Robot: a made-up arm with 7 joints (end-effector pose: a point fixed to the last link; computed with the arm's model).
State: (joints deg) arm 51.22 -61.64 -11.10 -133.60 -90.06 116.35 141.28
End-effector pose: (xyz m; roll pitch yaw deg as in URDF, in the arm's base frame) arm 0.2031 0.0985 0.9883 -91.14 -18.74 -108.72
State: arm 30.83 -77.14 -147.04 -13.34 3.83 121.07 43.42
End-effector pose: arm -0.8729 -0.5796 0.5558 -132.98 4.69 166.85
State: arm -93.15 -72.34 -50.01 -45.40 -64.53 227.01 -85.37
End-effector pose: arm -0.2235 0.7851 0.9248 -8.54 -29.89 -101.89
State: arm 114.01 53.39 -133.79 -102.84 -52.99 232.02 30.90
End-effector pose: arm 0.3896 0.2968 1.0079 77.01 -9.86 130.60
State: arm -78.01 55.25 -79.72 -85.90 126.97 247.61 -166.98
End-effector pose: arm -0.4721 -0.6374 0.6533 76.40 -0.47 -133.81
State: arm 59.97 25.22 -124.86 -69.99 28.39 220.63 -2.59
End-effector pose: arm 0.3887 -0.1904 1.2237 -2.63 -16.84 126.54
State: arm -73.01 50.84 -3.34 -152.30 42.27 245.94 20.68
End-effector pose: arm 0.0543 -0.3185 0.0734 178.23 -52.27 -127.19
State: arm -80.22 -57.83 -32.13 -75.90 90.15 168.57 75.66
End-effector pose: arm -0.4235 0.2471 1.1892 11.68 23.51 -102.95
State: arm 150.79 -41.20 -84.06 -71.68 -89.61 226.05 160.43
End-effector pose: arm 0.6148 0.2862 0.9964 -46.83 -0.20 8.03
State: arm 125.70 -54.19 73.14 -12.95 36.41 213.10 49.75
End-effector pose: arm 0.4054 -0.6597 1.0120 32.02 -30.53 103.12
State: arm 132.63 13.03 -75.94 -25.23 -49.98 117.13 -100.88
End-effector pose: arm -0.0437 0.3777 1.3953 69.01 40.03 91.70
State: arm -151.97 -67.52 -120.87 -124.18 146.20 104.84 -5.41
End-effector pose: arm -0.0036 0.6411 0.1467 61.01 50.06 157.79
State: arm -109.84 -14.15 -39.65 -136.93 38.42 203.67 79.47
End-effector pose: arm -0.5005 -0.2238 0.6468 -111.25 28.52 98.53
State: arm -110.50 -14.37 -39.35 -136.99 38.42 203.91 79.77
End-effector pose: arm -0.5008 -0.2196 0.6483 -110.96 28.92 98.07
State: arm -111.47 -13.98 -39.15 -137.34 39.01 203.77 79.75
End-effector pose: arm -0.5031 -0.2140 0.6425 -111.88 28.83 96.65
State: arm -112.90 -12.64 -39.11 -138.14 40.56 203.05 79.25
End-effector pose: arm -0.5078 -0.2055 0.6253 -114.64 27.97 93.75
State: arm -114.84 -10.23 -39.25 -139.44 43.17 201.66 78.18
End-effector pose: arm -0.5145 -0.1924 0.5953 -119.32 26.12 89.31
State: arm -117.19 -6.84 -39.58 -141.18 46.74 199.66 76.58
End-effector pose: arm -0.5209 -0.1733 0.5541 -125.44 23.23 83.72
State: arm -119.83 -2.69 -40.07 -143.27 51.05 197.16 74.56
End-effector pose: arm -0.5243 -0.1468 0.5049 -132.34 19.41 77.48
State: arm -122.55 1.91 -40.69 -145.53 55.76 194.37 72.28
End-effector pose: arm -0.5220 -0.1142 0.4529 -139.22 14.97 71.18
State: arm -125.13 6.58 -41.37 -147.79 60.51 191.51 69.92
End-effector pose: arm -0.5129 -0.0785 0.4036 -145.48 10.36 65.30
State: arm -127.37 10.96 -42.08 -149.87 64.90 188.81 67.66
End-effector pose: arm -0.4985 -0.0438 0.3612 -150.71 6.00 60.20
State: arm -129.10 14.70 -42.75 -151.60 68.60 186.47 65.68
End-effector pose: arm -0.4821 -0.0142 0.3286 -154.69 2.32 56.15
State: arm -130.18 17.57 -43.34 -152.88 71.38 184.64 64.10
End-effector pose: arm -0.4674 0.0073 0.3061 -157.44 -0.45 53.38
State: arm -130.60 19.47 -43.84 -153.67 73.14 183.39 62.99
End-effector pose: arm -0.4572 0.0200 0.2927 -159.09 -2.25 51.89
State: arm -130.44 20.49 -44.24 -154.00 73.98 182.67 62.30
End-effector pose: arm -0.4526 0.0246 0.2865 -159.88 -3.17 51.56
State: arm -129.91 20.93 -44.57 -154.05 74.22 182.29 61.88
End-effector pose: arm -0.4518 0.0240 0.2846 -160.16 -3.56 52.00
